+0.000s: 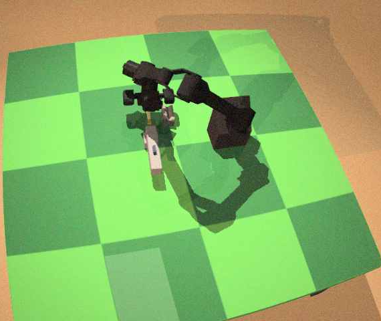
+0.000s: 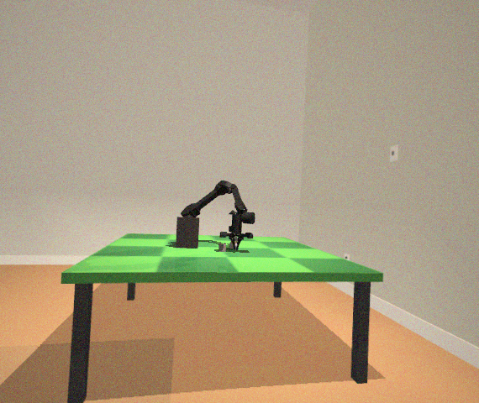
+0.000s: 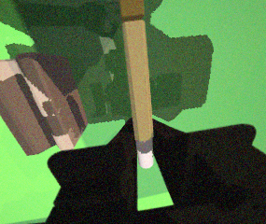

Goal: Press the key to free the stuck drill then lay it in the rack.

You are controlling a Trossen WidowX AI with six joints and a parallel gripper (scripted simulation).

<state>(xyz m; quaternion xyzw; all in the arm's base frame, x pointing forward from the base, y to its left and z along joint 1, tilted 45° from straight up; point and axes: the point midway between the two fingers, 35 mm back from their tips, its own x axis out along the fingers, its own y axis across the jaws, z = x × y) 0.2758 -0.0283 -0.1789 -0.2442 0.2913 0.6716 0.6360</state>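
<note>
Right now my gripper tip is 40 mm to the right of the drill and 30 mm below it. From my gripper tip the other things lie so: blue key (230 mm to the left, 40 mm above, 10 mm ahead); rack (70 mm behind, 40 mm to the left, 10 mm above); steel block (200 mm to the left, 30 mm above, 10 mm ahead).
</note>
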